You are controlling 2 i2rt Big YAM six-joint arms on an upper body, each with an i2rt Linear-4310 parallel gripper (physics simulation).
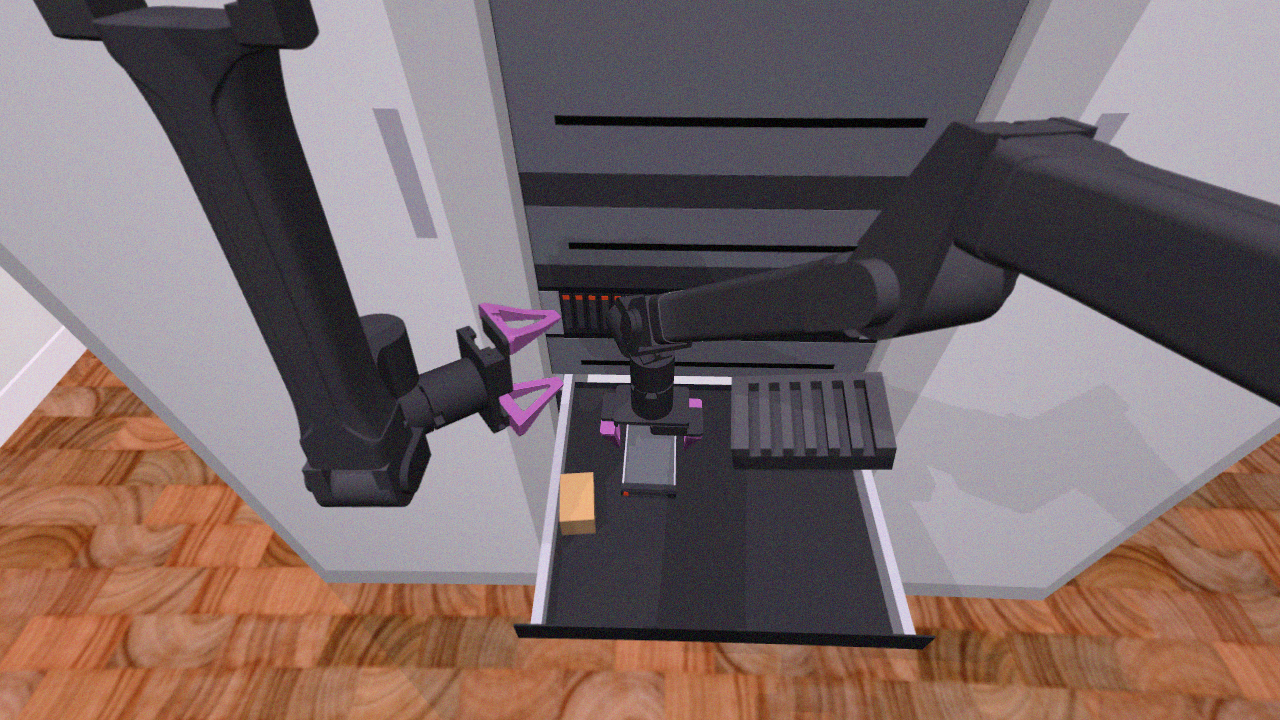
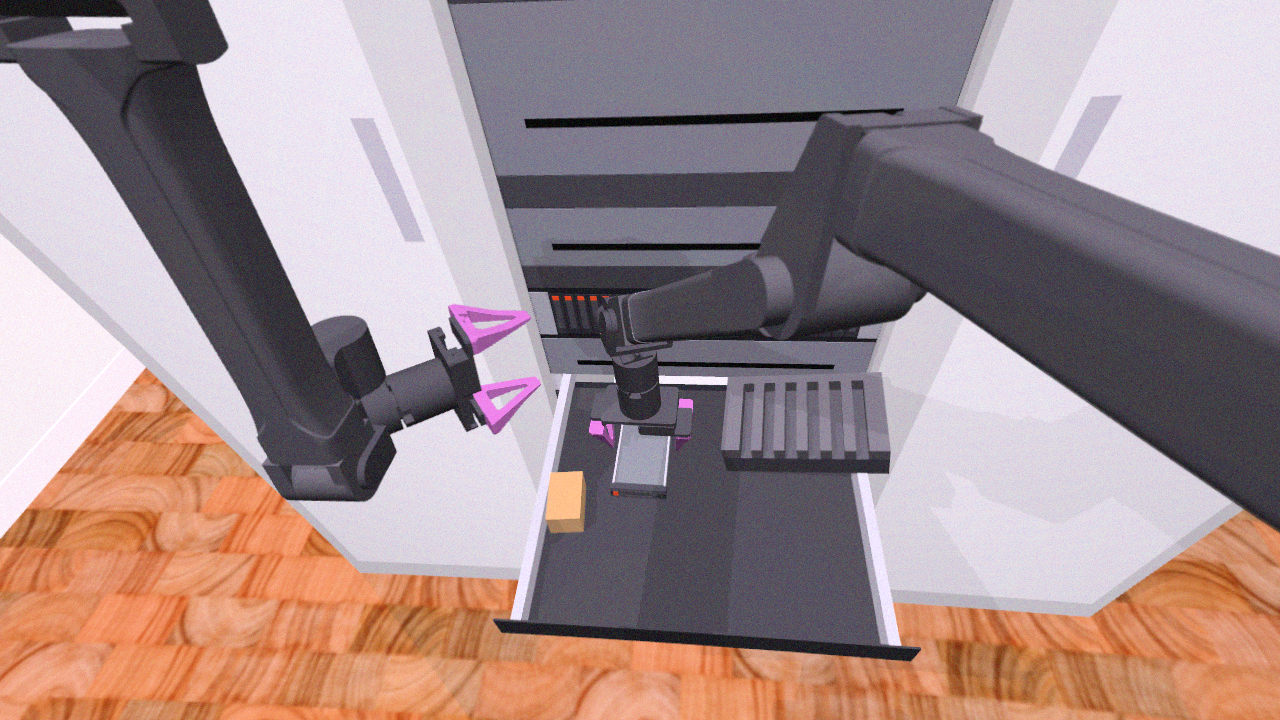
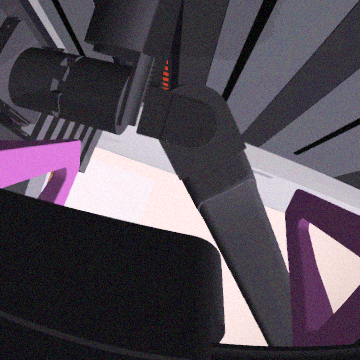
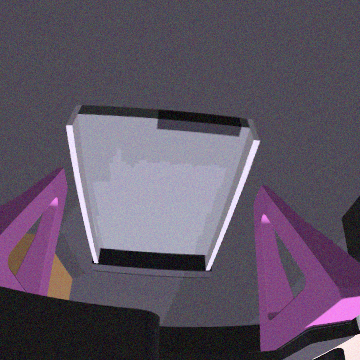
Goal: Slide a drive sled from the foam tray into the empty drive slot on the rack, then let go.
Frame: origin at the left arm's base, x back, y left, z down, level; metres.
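Seen in the pictures: left gripper, fingertip midpoint: [image 1: 559,349] [image 2: 534,349] [image 3: 188,177]; right gripper, fingertip midpoint: [image 1: 651,445] [image 2: 645,446] [image 4: 161,185].
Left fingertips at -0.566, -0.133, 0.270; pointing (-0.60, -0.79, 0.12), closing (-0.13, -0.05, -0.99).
Note:
A point is followed by its place in that frame, as x, y, z.
A drive sled [image 1: 648,461] {-0.590, -0.234, 0.538} [image 2: 640,458] {-0.595, -0.233, 0.538} [image 4: 160,195] {-0.608, -0.239, 0.538}, a flat grey plate with pale side rails, lies flat in the pulled-out drawer, left of the slotted foam tray [image 1: 812,461] {-0.574, -0.463, 0.504} [image 2: 805,463] {-0.574, -0.463, 0.503}. My right gripper [image 1: 651,438] {-0.616, -0.239, 0.537} [image 2: 644,438] {-0.616, -0.239, 0.537} [image 4: 161,185] {-0.616, -0.239, 0.537} is open and points down over the sled's rear part, one finger out to each side, holding nothing. My left gripper [image 1: 560,349] {-0.566, -0.133, 0.270} [image 2: 534,349] {-0.566, -0.133, 0.270} is open and empty, beside the rack's left edge. The rack's row of orange-tabbed drives [image 1: 586,311] {-0.728, -0.143, 0.369} [image 2: 580,311] {-0.726, -0.149, 0.367} is partly covered by my right arm; the empty slot is hidden.
A tan block [image 1: 577,503] {-0.503, -0.141, 0.506} [image 2: 565,503] {-0.501, -0.142, 0.506} [image 4: 61,280] {-0.502, -0.162, 0.533} lies by the drawer's left wall. The drawer [image 1: 725,634] {-0.348, -0.327, 0.521} [image 2: 707,639] {-0.348, -0.332, 0.528} has raised pale side walls and a dark front edge. White panels [image 1: 456,501] {-0.707, 0.151, 0.892} [image 2: 447,501] {-0.708, 0.210, 0.913} flank the rack. The foam tray stands at the drawer's right rear.

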